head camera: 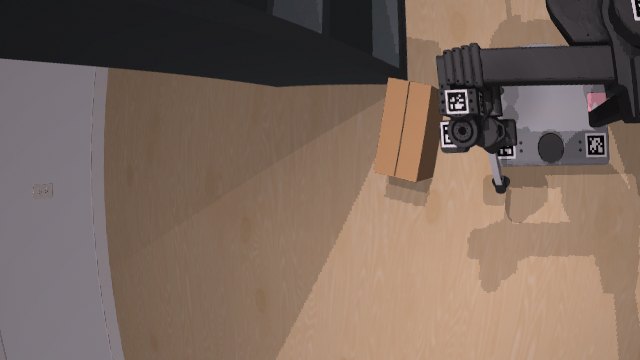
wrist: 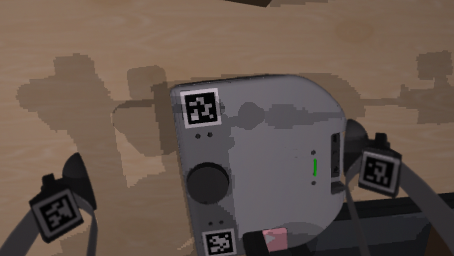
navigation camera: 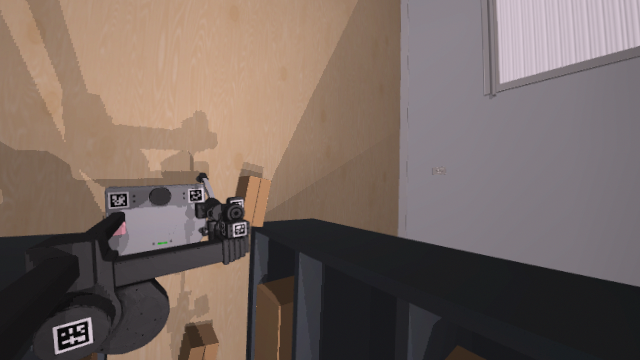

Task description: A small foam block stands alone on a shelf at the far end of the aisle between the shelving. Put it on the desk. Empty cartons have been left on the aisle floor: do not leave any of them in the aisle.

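Pixels of known places: gripper, fingertip midpoint: [wrist: 218, 157]; robot's base, link origin: [head camera: 549, 146] [wrist: 210, 152] [navigation camera: 159, 195].
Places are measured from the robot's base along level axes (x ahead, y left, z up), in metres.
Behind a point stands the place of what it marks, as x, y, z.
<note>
My gripper [wrist: 218, 157] @[-0.023, -0.122, 0.376] is open and empty, its two fingers wide apart above the robot's own base in the wrist view. In the head view one fingertip shows past the front edge of the base. A brown carton [head camera: 404, 131] @[-0.046, -0.398, 0.180] [navigation camera: 257, 201] @[-0.053, -0.408, 0.179] lies on the floor by the end corner of the shelving, beside my wrist and base. A second carton [navigation camera: 202, 346] @[-0.681, -0.122, 0.178] is on the aisle floor at the bottom of the navigation view, partly cut off. The foam block and the desk do not show in these views.
Dark shelving [head camera: 200, 47] @[-0.205, -0.588, 0.705] [navigation camera: 360, 245] @[-0.207, -0.610, 0.690] runs along one side of the aisle; more stands at the left of the navigation view. Cartons [navigation camera: 277, 320] @[-0.605, -0.419, 0.336] sit in its compartments. A grey wall [head camera: 45, 130] @[-0.202, -2.018, 0.380] [navigation camera: 500, 200] @[-0.153, -2.023, 0.850] with an outlet is beyond the floor. My base [head camera: 542, 112] @[-0.085, -0.017, 0.160] is below the arm.
</note>
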